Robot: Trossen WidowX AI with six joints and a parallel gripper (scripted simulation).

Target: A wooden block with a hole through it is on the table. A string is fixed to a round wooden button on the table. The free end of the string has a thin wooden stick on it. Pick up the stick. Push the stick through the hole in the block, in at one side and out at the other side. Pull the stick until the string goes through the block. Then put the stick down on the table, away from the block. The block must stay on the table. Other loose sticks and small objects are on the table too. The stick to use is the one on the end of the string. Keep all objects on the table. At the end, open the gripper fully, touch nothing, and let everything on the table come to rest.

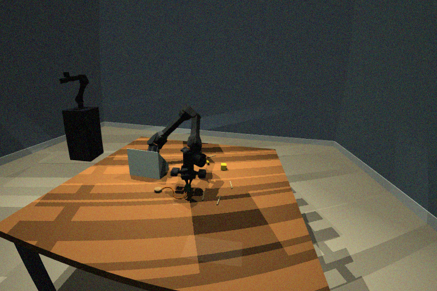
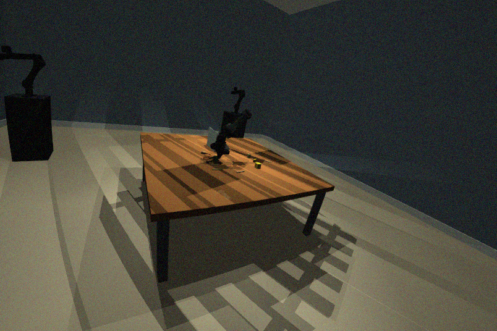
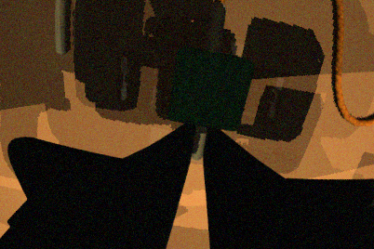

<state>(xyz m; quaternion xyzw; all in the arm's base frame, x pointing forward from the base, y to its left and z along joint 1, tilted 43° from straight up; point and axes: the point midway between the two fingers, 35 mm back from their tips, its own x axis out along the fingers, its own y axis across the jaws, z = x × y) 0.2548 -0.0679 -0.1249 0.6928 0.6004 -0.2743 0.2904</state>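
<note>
Right now the green block is 3 cm to the right of my gripper tip and 1 cm above it. Round my gripper tip: yellow cube: 24 cm to the left, 20 cm ahead, 1 cm above; then round wooden button: 16 cm behind, 5 cm to the right; then thin pale stick: 4 cm to the right, 1 cm above.
</note>
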